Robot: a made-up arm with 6 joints.
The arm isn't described. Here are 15 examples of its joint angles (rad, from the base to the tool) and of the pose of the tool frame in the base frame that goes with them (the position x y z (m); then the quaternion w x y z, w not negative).
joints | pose
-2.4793 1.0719 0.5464 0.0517 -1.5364 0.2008 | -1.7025 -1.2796 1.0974 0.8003 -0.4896 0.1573 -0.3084
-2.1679 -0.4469 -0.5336 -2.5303 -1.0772 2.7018 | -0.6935 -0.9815 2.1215 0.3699 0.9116 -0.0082 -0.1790
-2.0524 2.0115 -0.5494 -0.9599 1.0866 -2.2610 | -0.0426 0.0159 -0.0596 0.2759 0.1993 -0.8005 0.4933
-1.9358 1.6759 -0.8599 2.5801 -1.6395 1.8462 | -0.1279 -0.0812 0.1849 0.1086 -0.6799 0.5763 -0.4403
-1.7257 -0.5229 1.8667 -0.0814 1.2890 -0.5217 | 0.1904 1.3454 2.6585 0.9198 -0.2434 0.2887 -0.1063
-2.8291 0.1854 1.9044 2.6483 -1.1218 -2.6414 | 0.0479 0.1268 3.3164 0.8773 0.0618 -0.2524 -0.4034
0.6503 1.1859 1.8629 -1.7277 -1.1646 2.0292 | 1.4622 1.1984 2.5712 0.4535 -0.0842 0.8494 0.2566
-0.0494 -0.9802 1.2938 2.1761 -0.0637 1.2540 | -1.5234 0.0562 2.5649 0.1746 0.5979 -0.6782 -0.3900
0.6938 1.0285 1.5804 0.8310 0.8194 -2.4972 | 1.4873 1.2933 2.5397 0.4373 0.2566 -0.7871 -0.3513
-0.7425 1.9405 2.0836 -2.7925 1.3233 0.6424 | 1.6506 -1.5562 1.3013 0.3535 -0.5726 0.3564 -0.6482
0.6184 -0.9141 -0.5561 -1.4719 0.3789 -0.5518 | 0.6105 0.4519 2.3990 0.6228 -0.1625 -0.4590 -0.6124
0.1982 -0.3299 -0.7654 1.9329 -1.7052 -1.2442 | 1.1788 0.1547 1.6521 0.2171 0.9166 0.0347 -0.3339
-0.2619 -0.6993 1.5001 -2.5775 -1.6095 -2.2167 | -1.2872 0.3561 2.7165 0.6754 -0.0271 -0.6224 0.3947
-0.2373 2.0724 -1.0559 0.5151 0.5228 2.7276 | -0.3716 0.1202 0.6044 0.1858 -0.5050 0.8283 -0.1559
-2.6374 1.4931 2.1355 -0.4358 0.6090 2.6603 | -1.7516 -0.9310 2.3028 0.2442 -0.0613 0.6801 0.6886
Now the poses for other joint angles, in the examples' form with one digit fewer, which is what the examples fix.
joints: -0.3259 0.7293 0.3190 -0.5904 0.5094 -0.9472
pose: 1.982 -0.653 1.512 0.307 -0.649 -0.351 -0.602
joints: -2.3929 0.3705 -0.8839 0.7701 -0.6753 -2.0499
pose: -0.817 -0.678 0.768 0.341 -0.295 0.778 -0.437
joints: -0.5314 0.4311 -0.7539 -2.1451 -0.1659 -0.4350
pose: 1.112 -0.631 0.818 0.585 -0.412 0.320 -0.621
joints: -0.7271 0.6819 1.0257 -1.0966 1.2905 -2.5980
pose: 1.374 -1.264 2.562 0.080 -0.484 0.370 0.789
